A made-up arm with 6 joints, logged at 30 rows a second.
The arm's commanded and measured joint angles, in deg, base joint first. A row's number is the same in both.
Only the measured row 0 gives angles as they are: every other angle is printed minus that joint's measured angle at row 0.
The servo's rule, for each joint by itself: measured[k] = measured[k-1] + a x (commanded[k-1-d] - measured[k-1]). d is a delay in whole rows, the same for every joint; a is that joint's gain. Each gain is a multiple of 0.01, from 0.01 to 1. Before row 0 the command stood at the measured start. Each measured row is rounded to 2 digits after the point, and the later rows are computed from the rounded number. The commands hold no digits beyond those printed.
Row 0, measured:
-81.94, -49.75, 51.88, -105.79, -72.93, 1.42
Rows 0 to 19, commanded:
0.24, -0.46, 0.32, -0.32, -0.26, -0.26
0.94, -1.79, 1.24, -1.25, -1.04, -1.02
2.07, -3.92, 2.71, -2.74, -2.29, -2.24
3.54, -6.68, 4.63, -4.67, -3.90, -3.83
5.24, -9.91, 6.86, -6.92, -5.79, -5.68
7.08, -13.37, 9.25, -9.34, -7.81, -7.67
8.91, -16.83, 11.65, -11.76, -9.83, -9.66
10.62, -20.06, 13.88, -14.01, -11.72, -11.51
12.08, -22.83, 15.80, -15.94, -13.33, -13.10
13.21, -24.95, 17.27, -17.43, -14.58, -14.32
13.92, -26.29, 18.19, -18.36, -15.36, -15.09
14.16, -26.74, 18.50, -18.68, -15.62, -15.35
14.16, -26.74, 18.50, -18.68, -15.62, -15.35
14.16, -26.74, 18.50, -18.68, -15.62, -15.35
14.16, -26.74, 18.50, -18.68, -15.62, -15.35
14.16, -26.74, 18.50, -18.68, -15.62, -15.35
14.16, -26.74, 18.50, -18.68, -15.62, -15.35
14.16, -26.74, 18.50, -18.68, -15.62, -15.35
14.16, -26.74, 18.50, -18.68, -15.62, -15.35
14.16, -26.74, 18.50, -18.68, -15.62, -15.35
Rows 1 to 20, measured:
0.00, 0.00, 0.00, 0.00, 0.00, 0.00
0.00, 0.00, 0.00, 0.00, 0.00, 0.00
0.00, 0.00, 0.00, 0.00, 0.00, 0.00
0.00, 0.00, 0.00, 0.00, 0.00, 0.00
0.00, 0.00, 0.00, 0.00, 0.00, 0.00
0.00, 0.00, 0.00, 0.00, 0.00, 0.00
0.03, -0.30, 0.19, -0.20, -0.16, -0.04
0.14, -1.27, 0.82, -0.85, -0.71, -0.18
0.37, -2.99, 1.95, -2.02, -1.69, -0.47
0.75, -5.39, 3.56, -3.66, -3.06, -0.94
1.29, -8.33, 5.54, -5.68, -4.75, -1.60
1.98, -11.61, 7.77, -7.95, -6.65, -2.45
2.81, -15.00, 10.10, -10.31, -8.62, -3.46
3.75, -18.29, 12.37, -12.60, -10.54, -4.59
4.75, -21.24, 14.43, -14.67, -12.27, -5.78
5.77, -23.65, 16.13, -16.38, -13.70, -6.98
6.75, -25.37, 17.37, -17.61, -14.73, -8.12
7.64, -26.26, 18.05, -18.27, -15.28, -9.13
8.42, -26.57, 18.32, -18.52, -15.49, -10.00
9.11, -26.68, 18.43, -18.62, -15.57, -10.75
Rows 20 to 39, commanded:
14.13, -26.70, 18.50, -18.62, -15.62, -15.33
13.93, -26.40, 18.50, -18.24, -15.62, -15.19
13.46, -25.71, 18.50, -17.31, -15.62, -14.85
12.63, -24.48, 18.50, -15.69, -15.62, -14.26
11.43, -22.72, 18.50, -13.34, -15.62, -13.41
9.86, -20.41, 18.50, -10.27, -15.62, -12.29
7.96, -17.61, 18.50, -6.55, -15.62, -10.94
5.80, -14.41, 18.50, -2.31, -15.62, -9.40
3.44, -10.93, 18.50, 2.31, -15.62, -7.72
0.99, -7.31, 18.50, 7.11, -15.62, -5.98
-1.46, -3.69, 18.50, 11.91, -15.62, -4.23
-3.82, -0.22, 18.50, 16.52, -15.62, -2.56
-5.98, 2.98, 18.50, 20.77, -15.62, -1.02
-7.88, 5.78, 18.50, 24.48, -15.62, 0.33
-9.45, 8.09, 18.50, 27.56, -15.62, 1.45
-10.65, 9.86, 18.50, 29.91, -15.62, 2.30
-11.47, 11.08, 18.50, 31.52, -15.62, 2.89
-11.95, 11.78, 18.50, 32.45, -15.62, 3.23
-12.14, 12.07, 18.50, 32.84, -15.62, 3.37
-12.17, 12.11, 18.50, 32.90, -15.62, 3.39
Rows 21 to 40, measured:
9.72, -26.72, 18.47, -18.66, -15.60, -11.39
10.25, -26.73, 18.49, -18.67, -15.61, -11.94
10.72, -26.74, 18.50, -18.68, -15.62, -12.42
11.13, -26.74, 18.50, -18.68, -15.62, -12.83
11.49, -26.74, 18.50, -18.68, -15.62, -13.18
11.81, -26.74, 18.50, -18.68, -15.62, -13.48
12.09, -26.71, 18.50, -18.64, -15.62, -13.74
12.31, -26.51, 18.50, -18.39, -15.62, -13.94
12.45, -25.99, 18.50, -17.72, -15.62, -14.07
12.47, -25.01, 18.50, -16.46, -15.62, -14.10
12.35, -23.52, 18.50, -14.53, -15.62, -14.00
12.05, -21.50, 18.50, -11.89, -15.62, -13.76
11.56, -18.97, 18.50, -8.58, -15.62, -13.37
10.87, -16.01, 18.50, -4.69, -15.62, -12.81
9.98, -12.71, 18.50, -0.35, -15.62, -12.10
8.90, -9.20, 18.50, 4.28, -15.62, -11.24
7.66, -5.62, 18.50, 9.01, -15.62, -10.26
6.28, -2.11, 18.50, 13.67, -15.62, -9.18
4.81, 1.20, 18.50, 18.07, -15.62, -8.04
3.29, 4.18, 18.50, 22.04, -15.62, -6.87

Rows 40 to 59, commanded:
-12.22, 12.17, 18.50, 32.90, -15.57, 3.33
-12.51, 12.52, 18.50, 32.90, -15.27, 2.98
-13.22, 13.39, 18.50, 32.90, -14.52, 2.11
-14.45, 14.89, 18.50, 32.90, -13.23, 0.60
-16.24, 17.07, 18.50, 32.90, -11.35, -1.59
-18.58, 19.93, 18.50, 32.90, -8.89, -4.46
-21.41, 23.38, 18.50, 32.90, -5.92, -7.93
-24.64, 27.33, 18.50, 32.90, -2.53, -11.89
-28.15, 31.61, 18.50, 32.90, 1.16, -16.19
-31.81, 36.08, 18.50, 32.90, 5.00, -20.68
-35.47, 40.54, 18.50, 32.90, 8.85, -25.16
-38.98, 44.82, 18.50, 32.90, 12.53, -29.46
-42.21, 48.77, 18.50, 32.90, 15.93, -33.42
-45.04, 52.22, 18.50, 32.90, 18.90, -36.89
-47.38, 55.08, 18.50, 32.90, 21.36, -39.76
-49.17, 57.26, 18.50, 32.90, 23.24, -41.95
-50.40, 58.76, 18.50, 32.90, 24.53, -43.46
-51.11, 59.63, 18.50, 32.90, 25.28, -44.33
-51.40, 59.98, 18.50, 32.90, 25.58, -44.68
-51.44, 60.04, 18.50, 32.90, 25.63, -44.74
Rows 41 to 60, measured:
1.76, 6.72, 18.50, 25.46, -15.62, -5.71
0.27, 8.76, 18.50, 28.22, -15.62, -4.59
-1.14, 10.27, 18.50, 30.27, -15.62, -3.54
-2.44, 11.25, 18.50, 31.62, -15.62, -2.59
-3.60, 11.78, 18.50, 32.38, -15.62, -1.76
-4.63, 11.99, 18.50, 32.70, -15.62, -1.04
-5.54, 12.11, 18.50, 32.82, -15.59, -0.43
-6.38, 12.38, 18.50, 32.87, -15.39, 0.05
-7.20, 13.04, 18.50, 32.89, -14.85, 0.34
-8.07, 14.24, 18.50, 32.90, -13.85, 0.38
-9.05, 16.08, 18.50, 32.90, -12.30, 0.10
-10.19, 18.58, 18.50, 32.90, -10.19, -0.54
-11.54, 21.70, 18.50, 32.90, -7.54, -1.57
-13.11, 25.36, 18.50, 32.90, -4.43, -3.01
-14.91, 29.42, 18.50, 32.90, -0.96, -4.86
-16.94, 33.75, 18.50, 32.90, 2.74, -7.07
-19.16, 38.16, 18.50, 32.90, 6.53, -9.60
-21.54, 42.49, 18.50, 32.90, 10.25, -12.38
-24.02, 46.57, 18.50, 32.90, 13.77, -15.33
-26.54, 50.24, 18.50, 32.90, 16.95, -18.35

